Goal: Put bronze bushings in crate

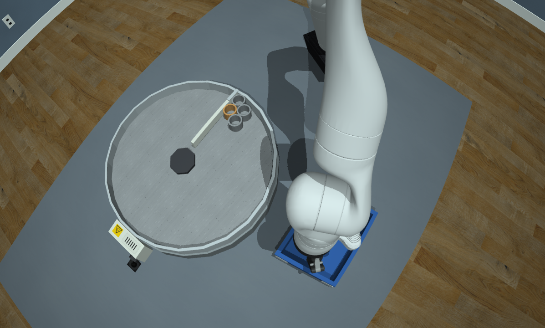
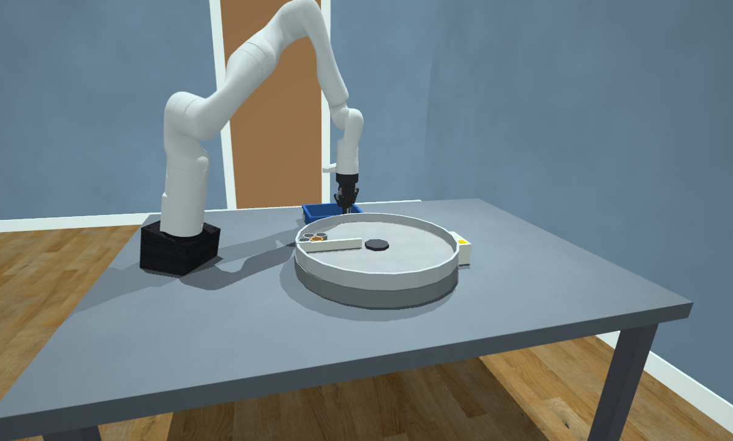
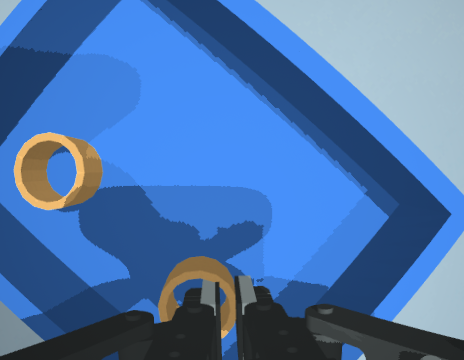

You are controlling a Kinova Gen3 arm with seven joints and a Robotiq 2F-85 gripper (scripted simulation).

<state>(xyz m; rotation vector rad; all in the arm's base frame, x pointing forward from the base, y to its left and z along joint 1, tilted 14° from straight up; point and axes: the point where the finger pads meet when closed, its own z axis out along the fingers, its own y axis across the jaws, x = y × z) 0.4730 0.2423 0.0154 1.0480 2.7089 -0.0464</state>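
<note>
My gripper is now 5 cm past the blue crate, 2 cm to the right of it and 2 cm above it. Also, from my hand: turning table: 34 cm to the right, 1 cm ahead, 1 cm above.
</note>
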